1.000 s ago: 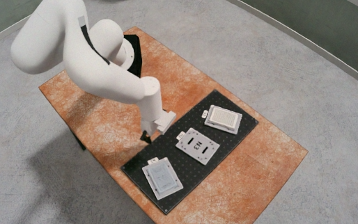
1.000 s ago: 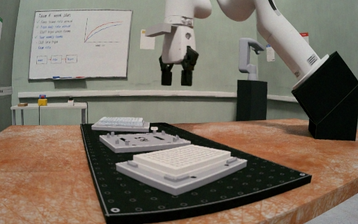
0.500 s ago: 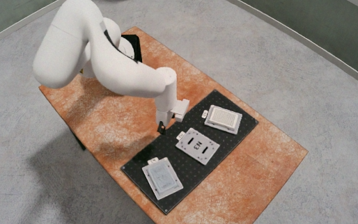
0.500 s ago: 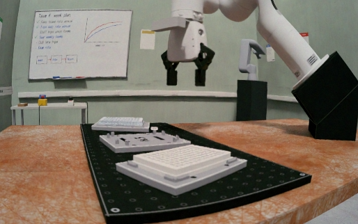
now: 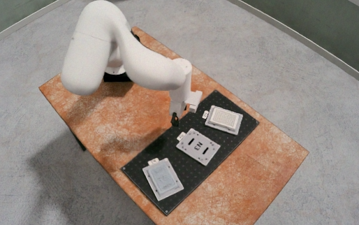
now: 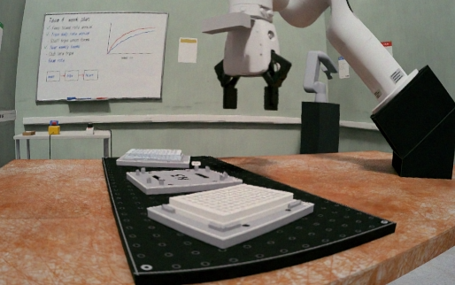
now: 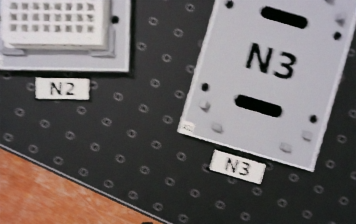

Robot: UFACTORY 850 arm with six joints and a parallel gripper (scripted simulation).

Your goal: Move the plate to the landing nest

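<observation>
The plate is 190 mm to the left of my hand, 120 mm ahead of it and 110 mm below it. Also, from my hand: plate C15: 230 mm to the right, 120 mm below, 110 mm ahead; nest N2: 190 mm to the left, 130 mm below, 120 mm ahead.
</observation>
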